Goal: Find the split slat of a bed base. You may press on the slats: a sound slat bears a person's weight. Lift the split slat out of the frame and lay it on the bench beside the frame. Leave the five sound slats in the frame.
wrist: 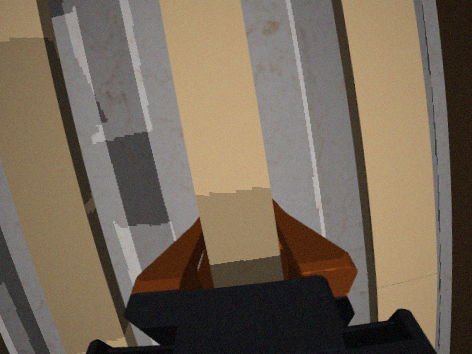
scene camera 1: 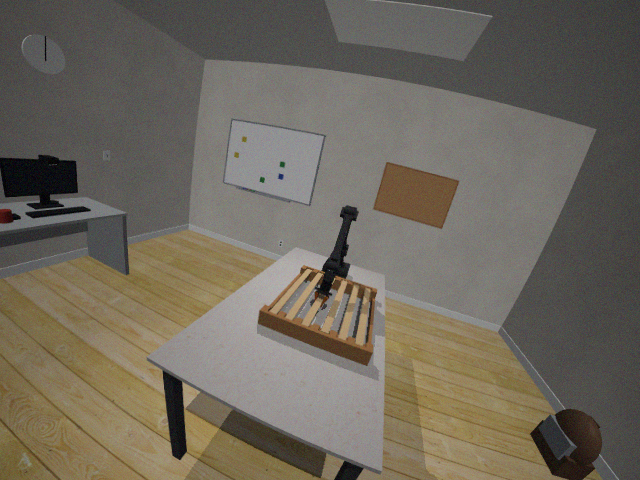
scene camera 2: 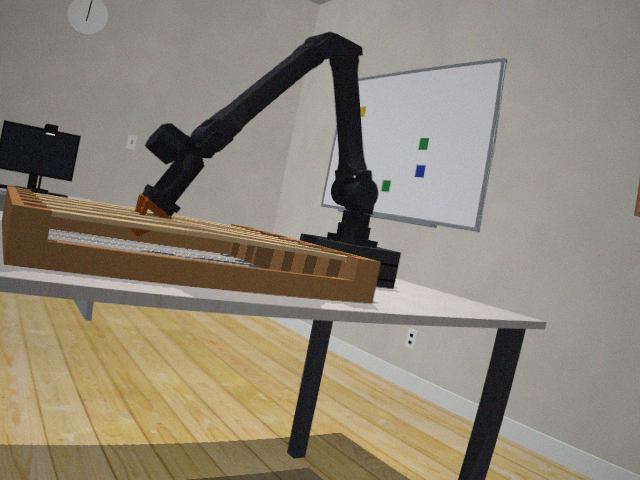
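Note:
My gripper is shut on the third slat from the left in scene camera 1. That slat is pale wood and looks flat and straight, with no split visible on the part that shows. The orange fingers straddle its edges and reach below the slats. It lies about level with its neighbours, in the bed frame. Other slats beside it, such as the neighbouring slats, lie in place. The gripper body hides part of the held slat.
The bench extends to the left and front of the frame in scene camera 1. The arm's base stands behind the frame's far rail. The frame's right side lies near the bench's right edge.

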